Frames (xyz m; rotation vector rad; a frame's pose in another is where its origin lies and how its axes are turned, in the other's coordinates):
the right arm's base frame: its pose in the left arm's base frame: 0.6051 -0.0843 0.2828 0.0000 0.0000 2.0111
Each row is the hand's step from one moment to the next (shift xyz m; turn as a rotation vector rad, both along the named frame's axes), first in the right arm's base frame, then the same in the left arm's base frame.
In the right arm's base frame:
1: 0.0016 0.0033 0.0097 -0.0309 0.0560 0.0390
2: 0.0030 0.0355 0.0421 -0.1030 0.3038 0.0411
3: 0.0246 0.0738 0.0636 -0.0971 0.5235 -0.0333
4: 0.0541 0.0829 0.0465 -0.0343 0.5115 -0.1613
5: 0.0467 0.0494 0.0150 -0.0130 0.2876 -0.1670
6: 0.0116 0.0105 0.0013 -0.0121 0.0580 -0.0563
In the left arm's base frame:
1: -0.0037 0.0000 0.0097 -0.0375 -0.0518 0.0390
2: -0.0334 -0.0124 0.0421 -0.2309 -0.2227 0.0411
3: -0.0772 -0.0092 0.0636 -0.4322 -0.3110 -0.0333
4: -0.0981 0.0136 0.0465 -0.4481 -0.2490 -0.1613
5: -0.0646 0.0212 0.0150 -0.2546 -0.1343 -0.1670
6: -0.0144 0.0060 0.0013 -0.0473 -0.0357 -0.0563

